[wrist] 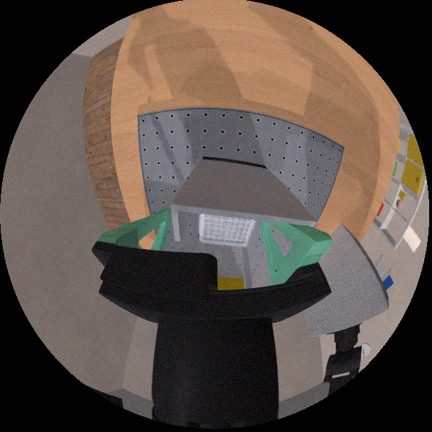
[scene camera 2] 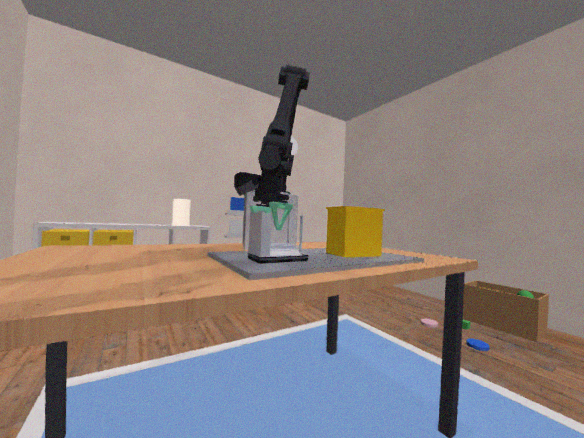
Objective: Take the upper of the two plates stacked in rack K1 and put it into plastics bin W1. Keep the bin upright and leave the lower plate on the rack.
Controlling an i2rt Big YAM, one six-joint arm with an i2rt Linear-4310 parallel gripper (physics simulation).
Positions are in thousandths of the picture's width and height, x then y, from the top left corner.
Note:
In view: my gripper (scene camera 2: 461, 526), a yellow bin (scene camera 2: 602, 529) and a gridded plate (wrist: 499, 531).
My gripper also shows in the wrist view (wrist: 497, 494).

